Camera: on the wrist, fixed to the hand. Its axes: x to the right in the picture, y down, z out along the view.
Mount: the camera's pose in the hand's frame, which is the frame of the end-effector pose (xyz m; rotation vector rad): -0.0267 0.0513 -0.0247 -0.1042 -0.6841 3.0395
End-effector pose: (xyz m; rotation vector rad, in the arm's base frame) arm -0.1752 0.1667 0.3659 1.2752 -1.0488 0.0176
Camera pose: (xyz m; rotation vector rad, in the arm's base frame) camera -0.2026 0.2180 0.3899 1.4010 2.1145 -1.5560
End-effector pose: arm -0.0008 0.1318 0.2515 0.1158 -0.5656 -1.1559
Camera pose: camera 0.0462 0.1719 0.2397 -0.9792 -0.5200 1.8340
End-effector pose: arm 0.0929 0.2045 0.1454 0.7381 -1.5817 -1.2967
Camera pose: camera 0.1312 0.2315 0.1874 -1.9213 -0.9795 0.9139
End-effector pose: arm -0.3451 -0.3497 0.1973 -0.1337 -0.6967 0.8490
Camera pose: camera -0.3751 -0.3310 0.1453 0.6489 0.3507 -2.0634
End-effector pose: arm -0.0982 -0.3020 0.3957 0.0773 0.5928 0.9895
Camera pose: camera -0.1606 -0.2997 0.4031 -0.8879 0.5906 -2.1001
